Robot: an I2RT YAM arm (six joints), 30 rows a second.
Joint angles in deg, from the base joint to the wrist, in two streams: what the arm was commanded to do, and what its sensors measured. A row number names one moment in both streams.
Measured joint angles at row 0:
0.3, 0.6, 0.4, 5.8, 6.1, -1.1
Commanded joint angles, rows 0 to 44:
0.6, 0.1, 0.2, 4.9, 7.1, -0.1
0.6, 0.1, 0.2, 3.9, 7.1, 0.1
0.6, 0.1, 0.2, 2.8, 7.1, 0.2
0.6, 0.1, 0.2, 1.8, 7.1, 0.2
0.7, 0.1, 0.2, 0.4, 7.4, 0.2
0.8, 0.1, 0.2, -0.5, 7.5, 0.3
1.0, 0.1, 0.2, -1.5, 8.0, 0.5
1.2, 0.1, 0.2, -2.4, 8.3, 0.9
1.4, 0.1, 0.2, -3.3, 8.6, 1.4
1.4, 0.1, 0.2, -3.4, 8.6, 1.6
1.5, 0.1, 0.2, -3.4, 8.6, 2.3
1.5, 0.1, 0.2, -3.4, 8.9, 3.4
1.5, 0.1, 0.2, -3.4, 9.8, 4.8
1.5, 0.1, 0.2, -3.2, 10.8, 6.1
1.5, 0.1, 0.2, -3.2, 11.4, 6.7
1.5, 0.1, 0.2, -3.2, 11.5, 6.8
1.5, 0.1, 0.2, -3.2, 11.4, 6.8
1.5, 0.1, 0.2, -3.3, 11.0, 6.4
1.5, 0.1, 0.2, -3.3, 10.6, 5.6
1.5, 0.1, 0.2, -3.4, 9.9, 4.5
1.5, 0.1, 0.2, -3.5, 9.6, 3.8
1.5, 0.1, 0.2, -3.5, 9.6, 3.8
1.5, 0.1, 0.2, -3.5, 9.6, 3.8
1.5, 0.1, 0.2, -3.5, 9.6, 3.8
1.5, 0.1, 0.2, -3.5, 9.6, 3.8
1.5, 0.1, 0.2, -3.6, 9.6, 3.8
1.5, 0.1, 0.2, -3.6, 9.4, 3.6
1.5, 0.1, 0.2, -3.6, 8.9, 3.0
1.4, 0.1, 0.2, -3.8, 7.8, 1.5
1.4, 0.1, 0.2, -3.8, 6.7, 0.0
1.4, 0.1, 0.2, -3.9, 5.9, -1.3
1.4, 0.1, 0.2, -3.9, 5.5, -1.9
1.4, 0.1, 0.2, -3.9, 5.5, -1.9
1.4, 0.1, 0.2, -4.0, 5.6, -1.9
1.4, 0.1, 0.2, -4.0, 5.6, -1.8
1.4, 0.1, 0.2, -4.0, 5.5, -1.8
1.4, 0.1, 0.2, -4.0, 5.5, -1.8
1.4, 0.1, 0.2, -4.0, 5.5, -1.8
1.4, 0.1, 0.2, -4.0, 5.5, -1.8
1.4, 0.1, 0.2, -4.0, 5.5, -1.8
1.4, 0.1, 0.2, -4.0, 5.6, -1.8
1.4, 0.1, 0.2, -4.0, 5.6, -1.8
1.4, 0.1, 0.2, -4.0, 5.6, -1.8
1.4, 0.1, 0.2, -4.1, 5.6, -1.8
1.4, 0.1, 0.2, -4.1, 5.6, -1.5
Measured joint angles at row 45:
1.1, 0.6, 0.9, -1.3, 5.2, -1.3
